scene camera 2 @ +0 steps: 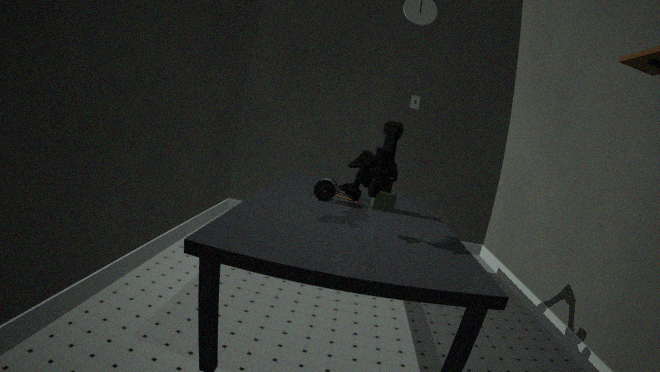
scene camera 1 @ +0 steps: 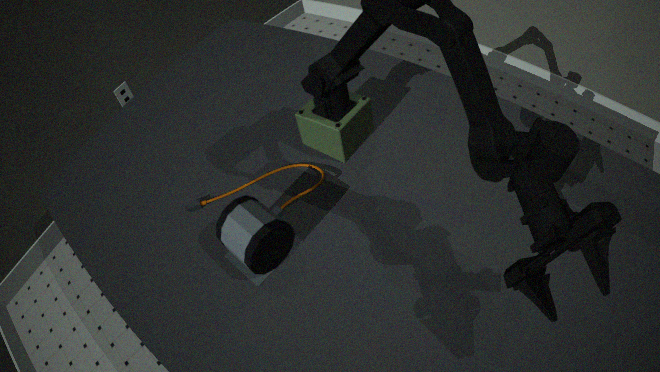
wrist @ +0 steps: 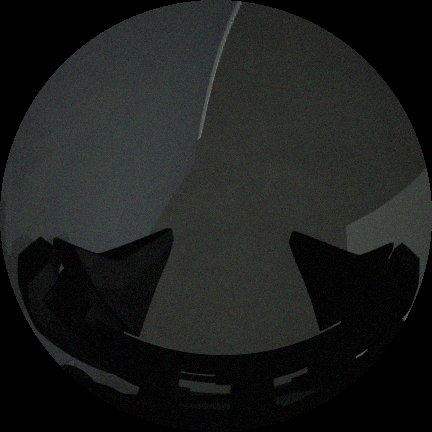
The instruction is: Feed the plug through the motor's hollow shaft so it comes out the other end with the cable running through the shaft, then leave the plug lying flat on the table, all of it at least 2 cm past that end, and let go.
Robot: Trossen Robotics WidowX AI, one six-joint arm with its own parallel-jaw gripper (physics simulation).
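Places are measured from the arm's base along level axes (x left, y back, z up), in metres.
Where they show: gripper, fingertip midpoint: (scene camera 2: pixel 343 177) (scene camera 1: pixel 579 309) (wrist: pixel 233 236); arm's base at its link origin: (scene camera 2: pixel 384 191) (scene camera 1: pixel 334 108).
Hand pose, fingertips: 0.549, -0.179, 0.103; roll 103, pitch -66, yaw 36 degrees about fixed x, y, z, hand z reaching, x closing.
Each offset is from my fingertips to the top centre of the thing, as dx, dy, dz. "spot": to the spot under its first point. Level surfaces: height alone.
The motor @[-0.504, -0.102, -0.091] (scene camera 1: pixel 242 231) (scene camera 2: pixel 325 190), a pale cylinder with dark ends, lies on its side on the table. Its shaft opening is too dark to make out. An orange cable (scene camera 1: pixel 300 165) (scene camera 2: pixel 345 197) arches behind it. The cable's left end @[spot: -0.679, -0.109, -0.182] (scene camera 1: pixel 203 202) has a small dark piece; its other end runs down to a small grey piece @[spot: -0.504, -0.050, -0.133] (scene camera 1: pixel 274 210) behind the motor. I cannot tell which piece is the plug. My gripper (scene camera 1: pixel 580 307) (scene camera 2: pixel 345 175) (wrist: pixel 233 236) is open and empty, above the table, well right of the motor in scene camera 1.
The arm stands on a green base block (scene camera 1: pixel 319 140) (scene camera 2: pixel 384 201), behind the motor and near the cable's bend. The dark table @[dz -0.193] (scene camera 1: pixel 325 325) (scene camera 2: pixel 300 240) carries the arm's shadows. A pale wall and skirting lie beyond the table's edge.
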